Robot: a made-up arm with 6 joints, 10 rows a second.
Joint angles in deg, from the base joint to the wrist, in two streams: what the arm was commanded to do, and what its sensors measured. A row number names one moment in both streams.
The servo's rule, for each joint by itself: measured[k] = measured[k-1] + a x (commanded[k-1-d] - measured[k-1]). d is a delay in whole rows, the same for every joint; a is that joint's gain. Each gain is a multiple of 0.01, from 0.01 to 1. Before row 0 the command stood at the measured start. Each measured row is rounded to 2 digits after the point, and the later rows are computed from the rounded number. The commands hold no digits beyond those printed.
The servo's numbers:
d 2
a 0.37 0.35 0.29 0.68 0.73 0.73
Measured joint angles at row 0:
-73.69, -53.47, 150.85, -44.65, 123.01, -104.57
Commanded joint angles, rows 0 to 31:
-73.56, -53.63, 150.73, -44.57, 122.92, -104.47
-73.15, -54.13, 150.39, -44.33, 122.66, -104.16
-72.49, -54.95, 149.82, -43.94, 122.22, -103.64
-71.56, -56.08, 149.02, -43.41, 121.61, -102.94
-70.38, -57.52, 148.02, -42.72, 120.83, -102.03
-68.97, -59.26, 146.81, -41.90, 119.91, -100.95
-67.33, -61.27, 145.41, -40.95, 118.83, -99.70
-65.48, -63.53, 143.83, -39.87, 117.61, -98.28
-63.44, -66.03, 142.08, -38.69, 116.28, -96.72
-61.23, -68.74, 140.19, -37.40, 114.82, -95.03
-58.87, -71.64, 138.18, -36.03, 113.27, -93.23
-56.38, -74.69, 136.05, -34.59, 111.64, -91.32
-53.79, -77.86, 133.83, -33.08, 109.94, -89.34
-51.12, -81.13, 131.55, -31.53, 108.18, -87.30
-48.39, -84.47, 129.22, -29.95, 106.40, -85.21
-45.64, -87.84, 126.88, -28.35, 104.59, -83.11
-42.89, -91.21, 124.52, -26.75, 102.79, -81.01
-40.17, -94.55, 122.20, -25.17, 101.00, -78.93
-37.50, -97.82, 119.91, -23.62, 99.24, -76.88
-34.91, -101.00, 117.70, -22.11, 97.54, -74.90
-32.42, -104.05, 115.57, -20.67, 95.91, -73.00
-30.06, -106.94, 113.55, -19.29, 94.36, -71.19
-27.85, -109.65, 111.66, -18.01, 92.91, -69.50
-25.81, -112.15, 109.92, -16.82, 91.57, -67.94
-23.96, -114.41, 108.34, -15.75, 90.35, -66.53
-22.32, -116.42, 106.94, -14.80, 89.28, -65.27
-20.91, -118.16, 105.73, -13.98, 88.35, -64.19
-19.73, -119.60, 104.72, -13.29, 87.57, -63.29
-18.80, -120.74, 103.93, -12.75, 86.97, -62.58
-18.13, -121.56, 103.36, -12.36, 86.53, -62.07
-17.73, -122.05, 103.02, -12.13, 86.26, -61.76
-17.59, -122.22, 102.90, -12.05, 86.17, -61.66
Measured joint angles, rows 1 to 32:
-73.69, -53.47, 150.85, -44.65, 123.01, -104.57
-73.69, -53.47, 150.85, -44.65, 123.01, -104.57
-73.64, -53.53, 150.82, -44.60, 122.94, -104.50
-73.46, -53.74, 150.70, -44.42, 122.74, -104.25
-73.10, -54.16, 150.44, -44.09, 122.36, -103.80
-72.53, -54.83, 150.03, -43.63, 121.81, -103.17
-71.73, -55.77, 149.45, -43.01, 121.09, -102.34
-70.71, -56.99, 148.68, -42.26, 120.23, -101.33
-69.46, -58.49, 147.73, -41.37, 119.21, -100.14
-67.99, -60.25, 146.60, -40.35, 118.04, -98.78
-66.31, -62.27, 145.29, -39.22, 116.76, -97.28
-64.43, -64.53, 143.81, -37.98, 115.34, -95.64
-62.37, -67.02, 142.18, -36.65, 113.83, -93.88
-60.15, -69.70, 140.40, -35.25, 112.23, -92.01
-57.80, -72.56, 138.49, -33.77, 110.56, -90.06
-55.33, -75.56, 136.48, -32.25, 108.82, -88.05
-52.76, -78.68, 134.37, -30.69, 107.05, -85.98
-50.13, -81.89, 132.20, -29.10, 105.25, -83.88
-47.45, -85.15, 129.97, -27.50, 103.45, -81.78
-44.76, -88.44, 127.72, -25.92, 101.66, -79.70
-42.07, -91.72, 125.46, -24.36, 99.89, -77.64
-39.42, -94.97, 123.21, -22.83, 98.17, -75.64
-36.83, -98.15, 120.99, -21.36, 96.52, -73.71
-34.33, -101.23, 118.83, -19.95, 94.94, -71.87
-31.93, -104.18, 116.75, -18.63, 93.46, -70.14
-29.67, -106.97, 114.77, -17.40, 92.08, -68.53
-27.56, -109.57, 112.91, -16.28, 90.82, -67.07
-25.62, -111.97, 111.18, -15.27, 89.70, -65.76
-23.88, -114.14, 109.60, -14.39, 88.71, -64.61
-22.34, -116.05, 108.18, -13.64, 87.88, -63.65
-21.03, -117.69, 106.95, -13.03, 87.22, -62.87
-19.96, -119.04, 105.91, -12.57, 86.72, -62.29

